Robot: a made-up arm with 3 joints. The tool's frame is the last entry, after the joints. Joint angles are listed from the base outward.
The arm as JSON. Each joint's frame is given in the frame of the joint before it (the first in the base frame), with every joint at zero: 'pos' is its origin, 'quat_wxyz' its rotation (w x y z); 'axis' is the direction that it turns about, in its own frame. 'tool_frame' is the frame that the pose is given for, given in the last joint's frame.
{
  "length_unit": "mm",
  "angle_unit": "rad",
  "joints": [
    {
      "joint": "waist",
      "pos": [
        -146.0,
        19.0,
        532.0
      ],
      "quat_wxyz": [
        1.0,
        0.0,
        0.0,
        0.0
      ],
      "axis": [
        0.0,
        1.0,
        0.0
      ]
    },
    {
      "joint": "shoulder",
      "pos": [
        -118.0,
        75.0,
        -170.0
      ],
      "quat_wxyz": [
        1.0,
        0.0,
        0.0,
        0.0
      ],
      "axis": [
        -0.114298,
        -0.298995,
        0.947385
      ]
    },
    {
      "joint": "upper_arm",
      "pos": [
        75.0,
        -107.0,
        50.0
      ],
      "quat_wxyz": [
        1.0,
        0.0,
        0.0,
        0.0
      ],
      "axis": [
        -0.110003,
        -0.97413,
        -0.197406
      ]
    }
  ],
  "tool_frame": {
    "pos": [
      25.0,
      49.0,
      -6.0
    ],
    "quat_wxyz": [
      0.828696,
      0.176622,
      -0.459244,
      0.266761
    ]
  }
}
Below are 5 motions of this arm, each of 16 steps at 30 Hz.
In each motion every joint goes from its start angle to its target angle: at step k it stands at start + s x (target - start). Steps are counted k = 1, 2, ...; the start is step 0. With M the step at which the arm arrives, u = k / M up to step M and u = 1 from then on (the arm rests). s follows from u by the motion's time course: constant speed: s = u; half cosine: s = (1 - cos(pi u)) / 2; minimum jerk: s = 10 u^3 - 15 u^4 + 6 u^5.
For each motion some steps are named. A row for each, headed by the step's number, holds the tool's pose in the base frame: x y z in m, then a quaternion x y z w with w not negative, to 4 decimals.
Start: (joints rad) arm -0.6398 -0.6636 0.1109
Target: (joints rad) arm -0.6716 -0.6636 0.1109
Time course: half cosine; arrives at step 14
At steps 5, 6, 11, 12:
5: -0.1092 -0.0179 0.3761 0.0509 -0.7142 -0.0119 0.6980
6: -0.1087 -0.0179 0.3762 0.0510 -0.7154 -0.0119 0.6968
11: -0.1062 -0.0179 0.3768 0.0510 -0.7209 -0.0115 0.6911
12: -0.1059 -0.0179 0.3769 0.0511 -0.7216 -0.0114 0.6904

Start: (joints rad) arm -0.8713 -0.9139 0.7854
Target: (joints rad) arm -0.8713 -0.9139 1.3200
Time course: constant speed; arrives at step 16
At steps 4, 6, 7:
4: -0.0997 -0.0368 0.3769 -0.2496 -0.8659 -0.1568 0.4041
6: -0.1011 -0.0369 0.3779 -0.2741 -0.8684 -0.1582 0.3816
7: -0.1018 -0.0370 0.3783 -0.2863 -0.8693 -0.1588 0.3702

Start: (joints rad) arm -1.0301 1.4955 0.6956
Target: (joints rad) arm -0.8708 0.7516 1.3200
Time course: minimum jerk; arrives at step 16
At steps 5, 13, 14, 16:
5: -0.1210 0.1699 0.4416 0.0034 0.6810 -0.7121 0.1709
13: -0.1062 0.1156 0.4703 0.0406 0.8804 -0.4358 0.1825
14: -0.1058 0.1129 0.4706 0.0457 0.8860 -0.4236 0.1827
16: -0.1055 0.1115 0.4708 0.0482 0.8887 -0.4176 0.1828

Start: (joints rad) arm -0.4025 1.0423 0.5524
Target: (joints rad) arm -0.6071 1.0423 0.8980
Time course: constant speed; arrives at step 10
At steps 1, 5, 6, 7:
1: -0.1434 0.1460 0.4459 0.1417 -0.7147 0.6479 0.2222
5: -0.1384 0.1455 0.4492 0.1159 -0.7570 0.6281 0.1380
6: -0.1373 0.1453 0.4500 0.1097 -0.7661 0.6225 0.1163
7: -0.1362 0.1451 0.4508 0.1035 -0.7747 0.6166 0.0945

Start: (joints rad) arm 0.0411 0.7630 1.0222
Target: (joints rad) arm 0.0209 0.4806 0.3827
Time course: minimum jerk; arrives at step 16
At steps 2, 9, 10, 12, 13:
2: -0.1665 0.1154 0.4565 0.1811 -0.8023 0.4572 0.3384
9: -0.1575 0.0989 0.4419 0.1802 -0.6916 0.4681 0.5198
10: -0.1565 0.0957 0.4391 0.1818 -0.6685 0.4656 0.5507
12: -0.1555 0.0905 0.4347 0.1855 -0.6306 0.4590 0.5977
13: -0.1553 0.0888 0.4333 0.1870 -0.6181 0.4562 0.6123

